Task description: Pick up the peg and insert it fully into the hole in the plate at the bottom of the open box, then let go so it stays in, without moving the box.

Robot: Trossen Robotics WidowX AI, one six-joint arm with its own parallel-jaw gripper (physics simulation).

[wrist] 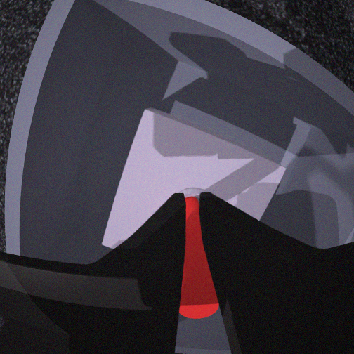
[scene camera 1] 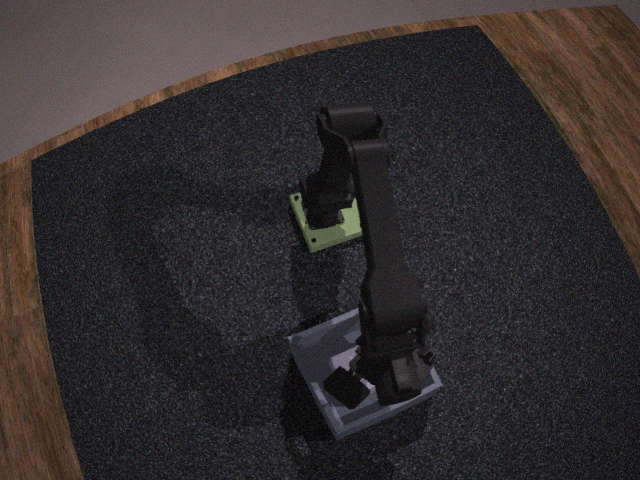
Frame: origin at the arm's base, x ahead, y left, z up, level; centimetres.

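Seen in the pictures: arm's base, link origin: (scene camera 1: 322,211).
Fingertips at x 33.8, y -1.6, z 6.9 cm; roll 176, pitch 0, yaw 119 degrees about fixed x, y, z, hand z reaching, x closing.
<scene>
Offsets run from my fingertips to a thing's top centre. Level surfaces: height alone.
The red peg (wrist: 195,260) is held between the dark fingers of my gripper (scene camera 1: 373,384) (wrist: 191,202), which is shut on it inside the open grey box @(dx -1.6, dy -1.3, dz +0.6 cm) (scene camera 1: 323,341) (wrist: 14,200). The pale pink plate @(dx -1.6, dy -1.3, dz -3.1 cm) (scene camera 1: 341,359) (wrist: 135,195) lies at the box's bottom. In the wrist view, part of the hole's rim (wrist: 193,190) shows right at the fingertips, with the peg's far end against it or over it. The rest of the hole is hidden by the fingers and peg. I cannot tell whether the peg's tip is in the hole. In the scene view the arm hides the peg.
The box walls stand around the gripper, and the arm (scene camera 1: 385,232) reaches over the box's back wall. The arm's base stands on a green plate (scene camera 1: 330,240) behind the box. A dark mat @(dz -9.2 cm) (scene camera 1: 206,289) lies under both, on a wooden table (scene camera 1: 584,56).
</scene>
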